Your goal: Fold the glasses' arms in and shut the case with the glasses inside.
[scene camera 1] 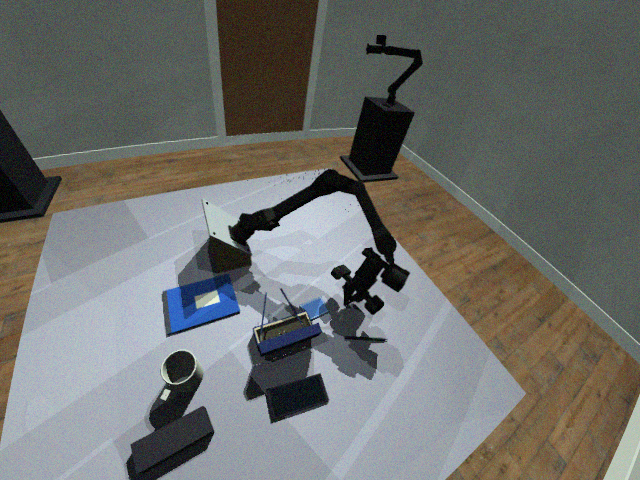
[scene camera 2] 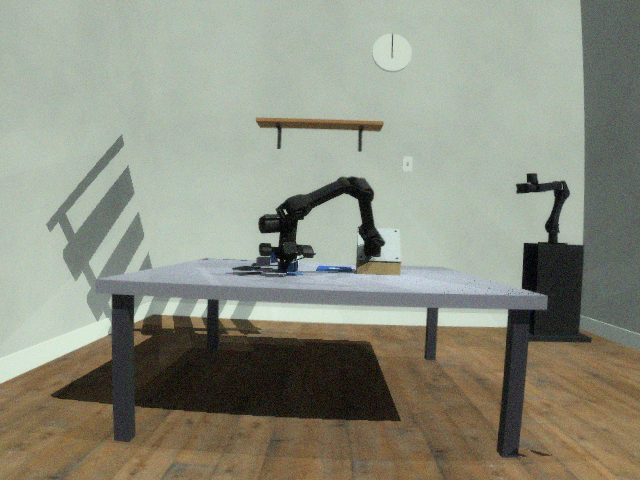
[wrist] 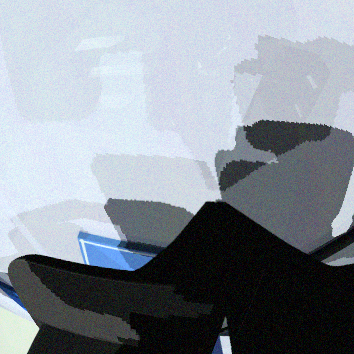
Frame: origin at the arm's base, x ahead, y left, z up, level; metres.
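Where they show: gripper, fingertip midpoint: [scene camera 1: 345,305] [scene camera 2: 283,272] [wrist: 213,211]; arm's base at its link origin: [scene camera 1: 236,236] [scene camera 2: 372,250].
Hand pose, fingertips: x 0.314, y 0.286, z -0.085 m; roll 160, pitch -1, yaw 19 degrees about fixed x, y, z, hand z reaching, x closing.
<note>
Things, the pixels of their top centre, and the offset from my fingertips. "spot": a spot on its surface instead.
- blue glasses case at a spot on its surface: [scene camera 1: 290,338] spot: dy -0.220, dx +0.075, dz +0.083 m
- black pen at its top centre: [scene camera 1: 367,338] dy +0.018, dx +0.123, dz -0.003 m
- flat black slab at its top centre: [scene camera 1: 297,395] [scene camera 2: 246,267] dy -0.235, dx +0.195, dz -0.004 m
- blue book at its top centre: [scene camera 1: 200,301] [scene camera 2: 334,267] dy -0.434, dx -0.151, dz -0.004 m
- black mug at a spot on its surface: [scene camera 1: 177,378] spot: dy -0.515, dx +0.058, dz -0.004 m
- black box at its top centre: [scene camera 1: 171,438] [scene camera 2: 263,257] dy -0.531, dx +0.191, dz +0.023 m
The blue glasses case [scene camera 1: 290,338] lies open on the table, its cream inside showing. Its blue lid [scene camera 1: 316,307] [wrist: 105,253] lies flat behind it. The glasses sit in the case, and their thin arms [scene camera 1: 263,310] stick up, unfolded. My gripper [scene camera 1: 348,299] [scene camera 2: 288,268] [wrist: 213,211] is shut and empty. It hangs low over the table just right of the lid. In the wrist view the closed fingers fill the lower part, and a cream corner of the case [wrist: 12,331] shows at the bottom left.
A black pen [scene camera 1: 366,339] lies right of the case. A flat black slab [scene camera 1: 296,396] lies in front of it. A blue book [scene camera 1: 201,300], a black mug [scene camera 1: 177,378] and a black box [scene camera 1: 170,443] lie to the left. The arm's base block [scene camera 1: 225,254] stands behind.
</note>
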